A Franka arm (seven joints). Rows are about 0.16 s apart.
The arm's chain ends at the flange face. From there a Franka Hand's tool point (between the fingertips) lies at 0.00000 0.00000 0.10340 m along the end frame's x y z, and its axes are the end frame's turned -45 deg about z.
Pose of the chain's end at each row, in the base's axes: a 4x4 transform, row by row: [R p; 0 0 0 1], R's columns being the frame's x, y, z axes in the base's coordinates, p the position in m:
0.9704 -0.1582 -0.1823 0.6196; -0.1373 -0.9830 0.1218 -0.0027; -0.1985 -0.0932 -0.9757 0.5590; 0 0 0 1
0.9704 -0.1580 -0.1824 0.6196; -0.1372 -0.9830 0.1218 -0.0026; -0.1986 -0.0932 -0.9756 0.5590; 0 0 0 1
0.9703 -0.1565 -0.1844 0.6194; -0.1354 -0.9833 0.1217 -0.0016; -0.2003 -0.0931 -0.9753 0.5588; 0 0 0 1
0.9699 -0.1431 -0.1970 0.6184; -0.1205 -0.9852 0.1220 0.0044; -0.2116 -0.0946 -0.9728 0.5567; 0 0 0 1
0.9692 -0.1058 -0.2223 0.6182; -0.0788 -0.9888 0.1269 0.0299; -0.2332 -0.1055 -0.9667 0.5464; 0 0 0 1
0.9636 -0.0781 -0.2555 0.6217; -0.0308 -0.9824 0.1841 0.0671; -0.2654 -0.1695 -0.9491 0.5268; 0 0 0 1
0.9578 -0.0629 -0.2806 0.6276; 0.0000 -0.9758 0.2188 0.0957; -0.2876 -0.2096 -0.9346 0.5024; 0 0 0 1
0.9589 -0.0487 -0.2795 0.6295; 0.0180 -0.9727 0.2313 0.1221; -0.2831 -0.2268 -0.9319 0.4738; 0 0 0 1
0.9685 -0.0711 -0.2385 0.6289; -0.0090 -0.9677 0.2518 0.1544; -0.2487 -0.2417 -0.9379 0.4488; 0 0 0 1
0.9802 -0.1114 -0.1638 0.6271; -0.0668 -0.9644 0.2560 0.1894; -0.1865 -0.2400 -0.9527 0.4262; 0 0 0 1
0.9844 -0.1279 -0.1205 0.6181; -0.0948 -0.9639 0.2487 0.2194; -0.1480 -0.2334 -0.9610 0.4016; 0 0 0 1
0.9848 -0.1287 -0.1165 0.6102; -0.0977 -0.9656 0.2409 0.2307; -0.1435 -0.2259 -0.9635 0.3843; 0 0 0 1
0.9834 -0.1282 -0.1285 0.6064; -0.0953 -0.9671 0.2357 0.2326; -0.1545 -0.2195 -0.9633 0.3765; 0 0 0 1
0.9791 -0.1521 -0.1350 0.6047; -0.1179 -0.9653 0.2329 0.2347; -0.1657 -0.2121 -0.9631 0.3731; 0 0 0 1
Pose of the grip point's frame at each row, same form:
0.7980 0.5743 -0.1823 0.6008; 0.5980 -0.7922 0.1218 0.0099; -0.0745 -0.2063 -0.9757 0.4581; 0 0 0 1
0.7979 0.5745 -0.1824 0.6007; 0.5981 -0.7921 0.1218 0.0100; -0.0745 -0.2063 -0.9756 0.4581; 0 0 0 1
0.7968 0.5754 -0.1844 0.6003; 0.5996 -0.7910 0.1217 0.0110; -0.0758 -0.2075 -0.9753 0.4580; 0 0 0 1
0.7870 0.5846 -0.1970 0.5980; 0.6114 -0.7818 0.1220 0.0170; -0.0827 -0.2165 -0.9728 0.4561; 0 0 0 1
0.7601 0.6105 -0.2223 0.5952; 0.6435 -0.7549 0.1269 0.0430; -0.0903 -0.2395 -0.9667 0.4464; 0 0 0 1
0.7366 0.6261 -0.2555 0.5953; 0.6729 -0.7164 0.1841 0.0861; -0.0678 -0.3075 -0.9491 0.4287; 0 0 0 1
0.7217 0.6328 -0.2806 0.5986; 0.6900 -0.6900 0.2188 0.1183; -0.0552 -0.3516 -0.9346 0.4058; 0 0 0 1
0.7125 0.6436 -0.2795 0.6006; 0.7005 -0.6751 0.2313 0.1460; -0.0398 -0.3606 -0.9319 0.3774; 0 0 0 1
0.7351 0.6346 -0.2385 0.6042; 0.6779 -0.6906 0.2518 0.1804; -0.0049 -0.3468 -0.9379 0.3518; 0 0 0 1
0.7719 0.6143 -0.1638 0.6102; 0.6347 -0.7292 0.2560 0.2159; 0.0378 -0.3016 -0.9527 0.3277; 0 0 0 1
0.7865 0.6056 -0.1205 0.6056; 0.6145 -0.7486 0.2487 0.2451; 0.0604 -0.2697 -0.9610 0.3022; 0 0 0 1
0.7874 0.6054 -0.1165 0.5982; 0.6137 -0.7519 0.2409 0.2556; 0.0583 -0.2612 -0.9635 0.2847; 0 0 0 1
0.7860 0.6047 -0.1285 0.5931; 0.6165 -0.7512 0.2357 0.2570; 0.0460 -0.2645 -0.9633 0.2769; 0 0 0 1
0.7999 0.5848 -0.1350 0.5907; 0.5992 -0.7659 0.2329 0.2588; 0.0328 -0.2671 -0.9631 0.2735; 0 0 0 1

